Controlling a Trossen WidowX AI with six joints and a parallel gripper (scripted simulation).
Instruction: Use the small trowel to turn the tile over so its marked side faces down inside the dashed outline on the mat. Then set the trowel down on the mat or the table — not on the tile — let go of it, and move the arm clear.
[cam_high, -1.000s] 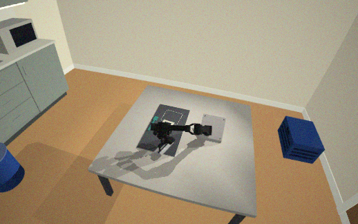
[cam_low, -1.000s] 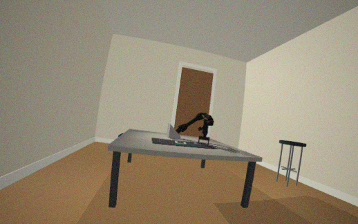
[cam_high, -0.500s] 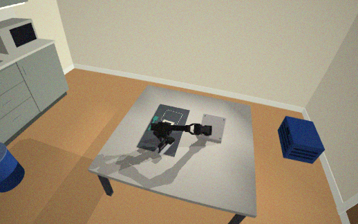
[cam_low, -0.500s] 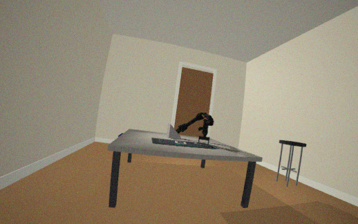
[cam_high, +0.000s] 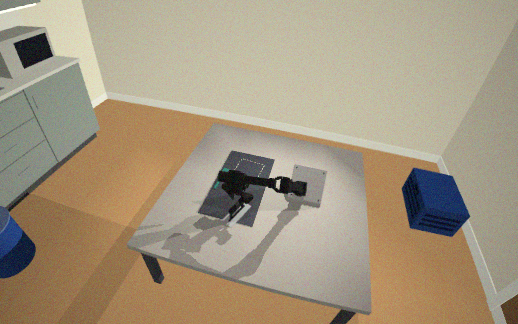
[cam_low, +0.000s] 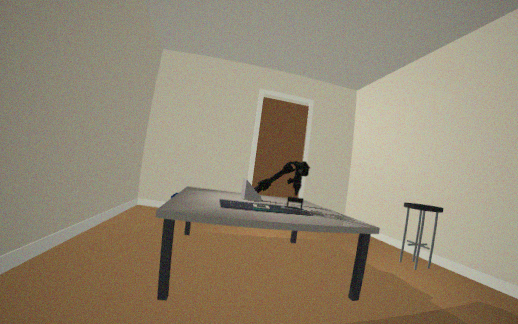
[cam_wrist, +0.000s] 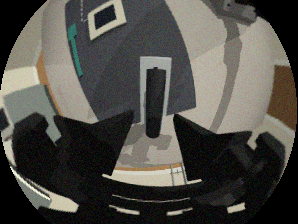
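My gripper tip is now 260 mm to the left of the dark mat, 120 mm above it and 20 mm short of it. Also, from my gripper tip: tile (280 mm to the right, 100 mm below, 20 mm ahead); then teal-handled trowel (300 mm to the right, 160 mm ahead, 100 mm below).
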